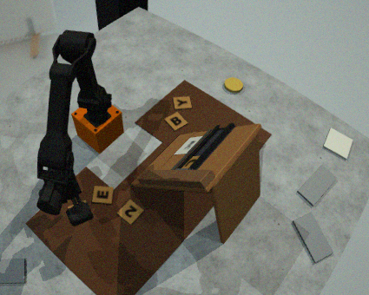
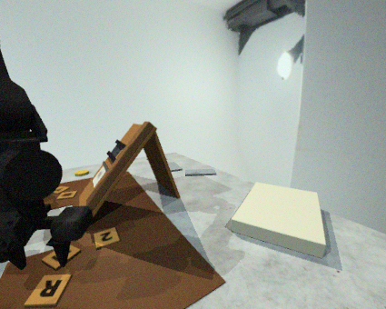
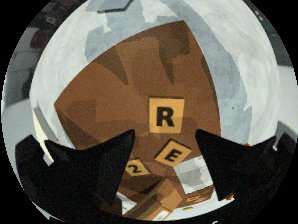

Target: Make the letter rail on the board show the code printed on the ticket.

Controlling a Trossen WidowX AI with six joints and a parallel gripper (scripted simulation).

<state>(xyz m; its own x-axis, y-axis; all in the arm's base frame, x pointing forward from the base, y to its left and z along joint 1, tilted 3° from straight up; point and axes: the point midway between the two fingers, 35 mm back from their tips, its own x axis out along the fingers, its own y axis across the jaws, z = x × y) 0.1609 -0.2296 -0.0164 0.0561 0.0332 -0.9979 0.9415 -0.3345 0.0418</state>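
Now: the letter tile 5 cm below my gripper tip. The rest, counted from my gripper tip: yellow disc (1 cm ahead, 73 cm to the left, 5 cm below); then white ticket (11 cm ahead, 35 cm to the left, 4 cm above); then cream box (57 cm ahead, 5 cm to the right, 4 cm below).
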